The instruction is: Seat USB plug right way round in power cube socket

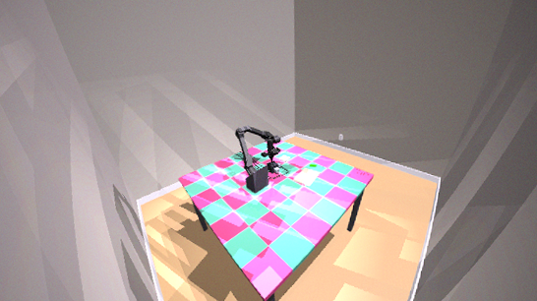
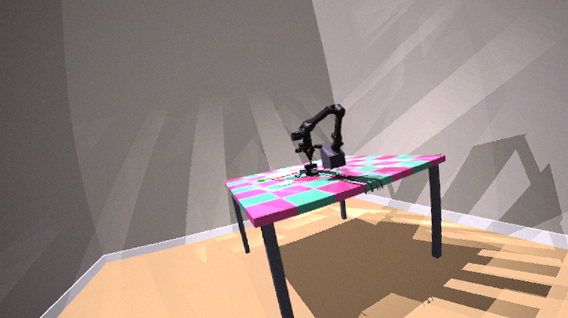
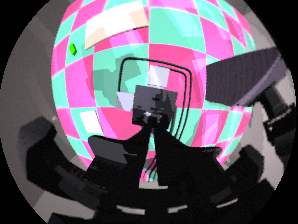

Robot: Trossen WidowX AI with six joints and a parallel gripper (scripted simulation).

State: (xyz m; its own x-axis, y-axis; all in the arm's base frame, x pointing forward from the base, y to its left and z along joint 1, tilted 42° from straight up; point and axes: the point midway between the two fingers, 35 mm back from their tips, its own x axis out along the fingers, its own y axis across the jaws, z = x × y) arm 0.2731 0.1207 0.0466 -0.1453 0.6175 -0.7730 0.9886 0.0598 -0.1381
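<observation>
Now: gripper tip 2 cm above the USB plug. The rest, counted from my gripper tip: pale flat sheet 30 cm to the right, 16 cm ahead, 10 cm below; then green object 34 cm ahead, 22 cm to the right, 10 cm below.
</observation>
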